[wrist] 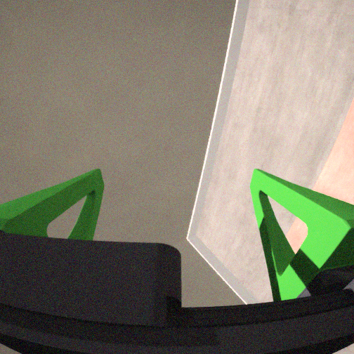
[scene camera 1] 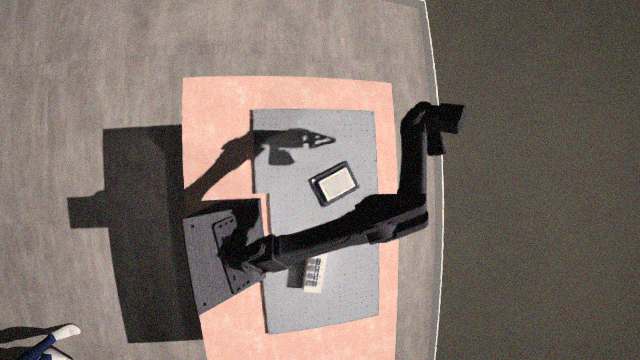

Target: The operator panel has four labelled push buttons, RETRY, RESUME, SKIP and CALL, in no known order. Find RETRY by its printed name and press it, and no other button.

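Places are measured from the arm's base along level axes (x ahead, y left, z up), in millimetres.
Pixels of known places: arm's base at its link origin: (scene camera 1: 232,255).
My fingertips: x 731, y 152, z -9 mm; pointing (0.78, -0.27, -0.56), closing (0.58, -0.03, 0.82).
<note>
Ahead of a thing's pixels: the offset from my fingertips to its top centre. "pt": to the spot under its first point. Level surfaces: height alone.
A small pale box @(pt 560 mm back, 447 mm right, 210 mm down) (scene camera 1: 313,288) with a row of dark marks stands on the grey board, below the arm in the scene view. It looks like the operator panel; its upper end is hidden by the arm and its labels are too small to read, so I cannot tell which button is RETRY. The panel does not show in the wrist view. My gripper (wrist: 176,177) is open and empty, its two green fingers wide apart. It hangs beyond the right side of the grey board, over the table's edge, far from the pale box.
A dark-framed tray or device with a pale face @(pt 343 mm back, 90 mm right, 238 mm down) (scene camera 1: 336,183) lies on the grey board @(263 mm down) (scene camera 1: 350,295), above the arm in the scene view. A pink mat @(275 mm down) (scene camera 1: 220,100) lies under the board. The table's edge (wrist: 212,130) crosses the wrist view. The arm's shadow falls across mat and board.
</note>
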